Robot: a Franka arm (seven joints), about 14 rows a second.
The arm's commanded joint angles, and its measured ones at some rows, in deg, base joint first. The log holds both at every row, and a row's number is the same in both.
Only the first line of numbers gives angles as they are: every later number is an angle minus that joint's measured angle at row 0.
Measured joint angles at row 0:
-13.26, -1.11, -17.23, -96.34, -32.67, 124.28, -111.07
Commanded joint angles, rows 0 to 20:
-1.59, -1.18, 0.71, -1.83, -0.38, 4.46, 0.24
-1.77, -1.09, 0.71, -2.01, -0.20, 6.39, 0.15
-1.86, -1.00, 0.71, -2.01, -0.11, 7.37, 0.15
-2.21, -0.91, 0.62, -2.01, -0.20, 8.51, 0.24
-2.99, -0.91, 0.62, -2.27, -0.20, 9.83, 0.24
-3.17, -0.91, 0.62, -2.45, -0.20, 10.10, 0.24
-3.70, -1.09, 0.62, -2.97, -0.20, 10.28, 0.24
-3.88, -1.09, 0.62, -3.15, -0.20, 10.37, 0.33
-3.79, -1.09, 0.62, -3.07, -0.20, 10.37, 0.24
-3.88, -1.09, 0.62, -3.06, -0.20, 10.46, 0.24
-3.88, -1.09, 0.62, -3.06, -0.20, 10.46, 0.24
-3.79, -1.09, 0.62, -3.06, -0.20, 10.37, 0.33
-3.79, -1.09, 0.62, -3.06, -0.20, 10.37, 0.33
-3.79, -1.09, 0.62, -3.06, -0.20, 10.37, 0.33
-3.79, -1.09, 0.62, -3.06, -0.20, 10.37, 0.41
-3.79, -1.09, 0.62, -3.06, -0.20, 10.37, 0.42
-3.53, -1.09, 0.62, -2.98, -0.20, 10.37, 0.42
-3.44, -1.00, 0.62, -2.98, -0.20, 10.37, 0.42
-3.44, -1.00, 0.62, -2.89, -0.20, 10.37, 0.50
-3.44, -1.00, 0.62, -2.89, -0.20, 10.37, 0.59
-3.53, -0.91, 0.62, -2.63, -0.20, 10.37, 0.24
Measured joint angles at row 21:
-2.96, 0.02, 0.11, -1.96, 0.03, 9.05, 0.17
